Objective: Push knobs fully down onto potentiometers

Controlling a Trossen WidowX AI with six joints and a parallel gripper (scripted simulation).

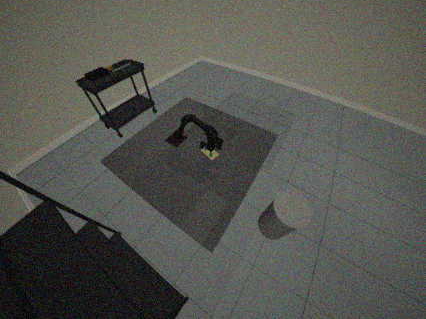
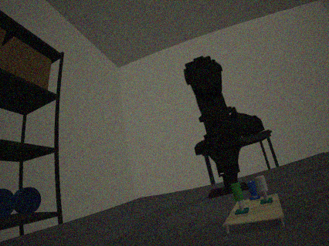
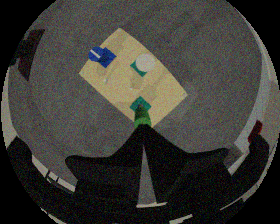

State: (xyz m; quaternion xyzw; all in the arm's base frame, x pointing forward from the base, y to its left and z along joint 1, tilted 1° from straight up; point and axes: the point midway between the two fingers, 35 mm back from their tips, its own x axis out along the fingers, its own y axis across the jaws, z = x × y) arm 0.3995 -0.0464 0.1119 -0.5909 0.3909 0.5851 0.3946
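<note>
Now: gripper tip 2 cm above the green knob. Round my gripper tip: blue knob 8 cm behind, 5 cm to the left, 3 cm below.
</note>
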